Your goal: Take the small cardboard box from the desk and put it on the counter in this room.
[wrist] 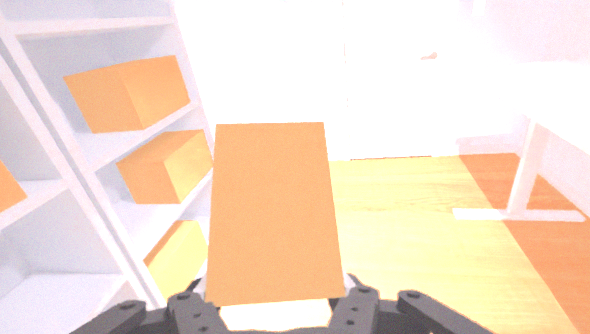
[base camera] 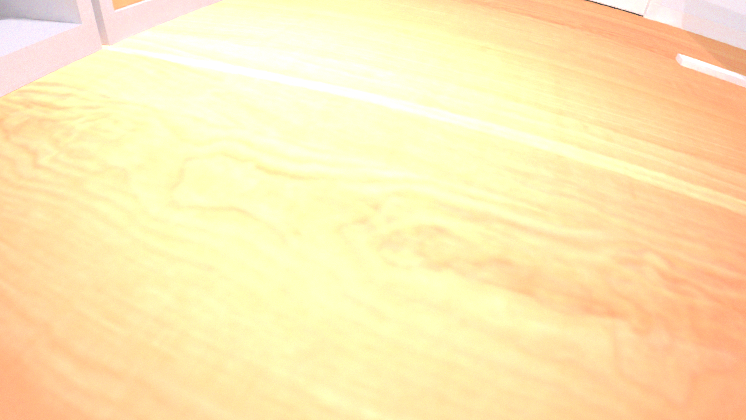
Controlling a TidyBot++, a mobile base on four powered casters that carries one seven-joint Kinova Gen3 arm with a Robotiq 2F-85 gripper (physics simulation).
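Places are measured from the arm's base along level axes (x up, y right, z ahead), in metres.
Pixels of known places: gripper, fingertip midpoint: (wrist: pixel 275 283).
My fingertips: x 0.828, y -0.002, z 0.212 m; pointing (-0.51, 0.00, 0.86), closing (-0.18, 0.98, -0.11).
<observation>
Ahead of a thing's pixels: the offset from my fingertips to its middle. Level surfaces: height alone.
The small cardboard box @(dx +0.034, dy +0.007, dz +0.019 m) (wrist: pixel 275 212) is a plain orange-brown block in the middle of the wrist view. My gripper (wrist: pixel 275 283) is shut on it, with one dark finger at each side of its lower end, and holds it above the floor. A white desk @(dx -0.274 m) (wrist: pixel 565 95) with a white leg and foot stands at the right of the wrist view. The gripper and the box do not show in the base camera view. I cannot make out the counter in either view.
White shelves (wrist: pixel 85 280) with several orange boxes, one of them a box @(dx -0.099, dy -0.582, dz +1.495 m) (wrist: pixel 150 95) on an upper shelf, stand at the left. A pale door (wrist: pixel 400 110) is at the back. The desk foot (base camera: pixel 712 70) (wrist: pixel 480 214) rests on the wooden floor @(dx -1.224 m) (base camera: pixel 313 260) (wrist: pixel 415 240).
</observation>
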